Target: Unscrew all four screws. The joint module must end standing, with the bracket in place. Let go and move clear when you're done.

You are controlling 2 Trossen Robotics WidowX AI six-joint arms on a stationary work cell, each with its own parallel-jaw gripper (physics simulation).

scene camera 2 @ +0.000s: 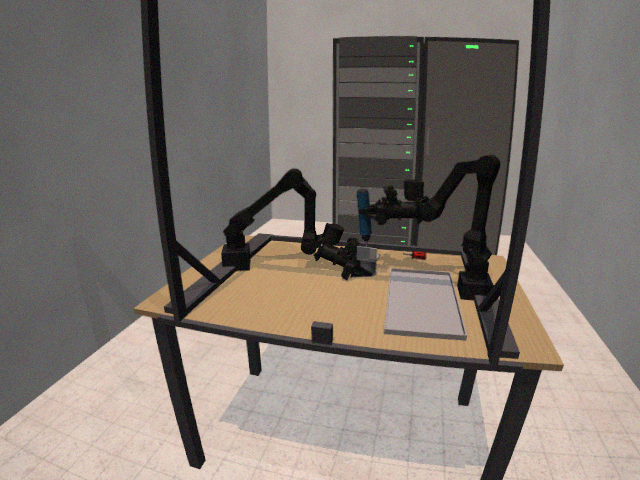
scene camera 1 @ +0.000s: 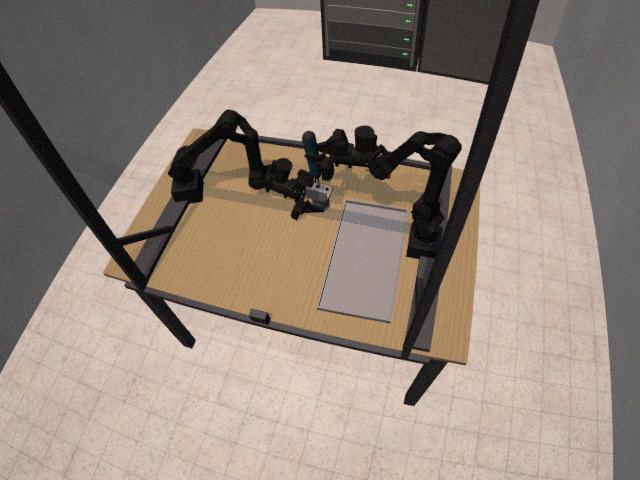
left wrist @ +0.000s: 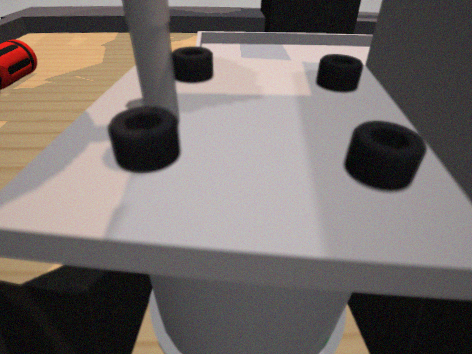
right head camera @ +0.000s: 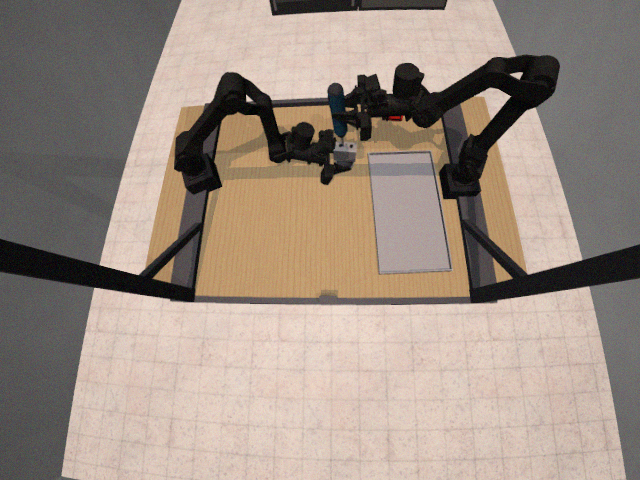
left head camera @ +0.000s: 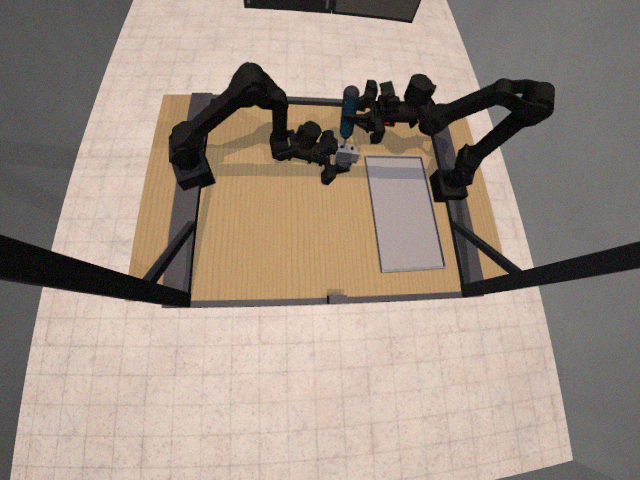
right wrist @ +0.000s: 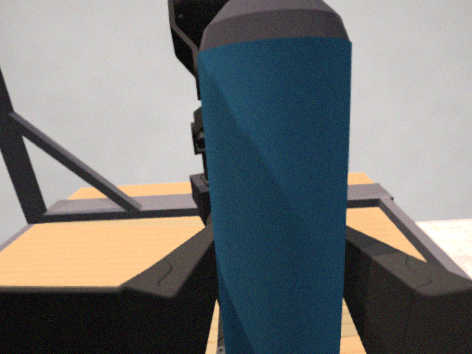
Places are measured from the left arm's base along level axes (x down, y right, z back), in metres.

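Where they show: left gripper, fingertip midpoint: (scene camera 2: pixel 373 271) (scene camera 1: pixel 326 204); right gripper, fingertip midpoint: (scene camera 2: pixel 359 210) (scene camera 1: pixel 306 151) (right head camera: pixel 331 109) (left head camera: pixel 342 110) (right wrist: pixel 274 233); left arm's base, link origin: (scene camera 2: pixel 235 248) (scene camera 1: pixel 184 180) (right head camera: pixel 196 169) (left head camera: pixel 189 163); right arm's base, link origin: (scene camera 2: pixel 476 278) (scene camera 1: pixel 425 236) (right head camera: pixel 462 177) (left head camera: pixel 452 182).
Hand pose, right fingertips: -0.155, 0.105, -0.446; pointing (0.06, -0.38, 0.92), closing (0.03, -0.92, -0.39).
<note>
Each offset is from my right fingertips to the top centre of the thing, as dx, dy, dz. "spot": to the spot under its first point.
The grey joint module {+0.165, +0.033, -0.031} (left wrist: pixel 250 310) is upright, with the flat light-grey bracket (left wrist: pixel 240 200) (left head camera: pixel 347 153) (right head camera: pixel 344 151) (scene camera 2: pixel 367 253) on top. In the left wrist view four black screws {+0.156, +0.009, -0.025} (left wrist: pixel 145 145) {+0.156, +0.027, -0.055} (left wrist: pixel 192 65) {+0.156, +0.057, -0.038} (left wrist: pixel 340 74) {+0.156, +0.040, -0.007} (left wrist: pixel 385 157) sit at the bracket's corners. My left gripper (left wrist: pixel 250 327) is shut on the module's body below the bracket. My right gripper (right wrist: pixel 274 233) is shut on the blue handle of a screwdriver {-0.078, +0.009, -0.019} (right wrist: pixel 280 150) (left head camera: pixel 349 111) (right head camera: pixel 337 108) (scene camera 1: pixel 310 155) (scene camera 2: pixel 363 214), held upright. Its grey shaft {spot: +0.149, +0.013, -0.028} (left wrist: pixel 156 60) comes down behind the near-left screw; the tip is hidden.
A shallow grey tray {+0.212, +0.273, -0.145} (left head camera: pixel 405 222) (right head camera: pixel 410 222) (scene camera 1: pixel 361 263) (scene camera 2: pixel 423 310) lies right of the module. A small red tool {+0.199, -0.074, -0.256} (scene camera 2: pixel 418 255) (left wrist: pixel 15 62) (right head camera: pixel 395 118) lies behind it. A dark block {+0.171, +0.444, +0.200} (scene camera 2: pixel 322 332) (scene camera 1: pixel 259 316) sits at the table's front edge. Frame posts rise at the front corners.
</note>
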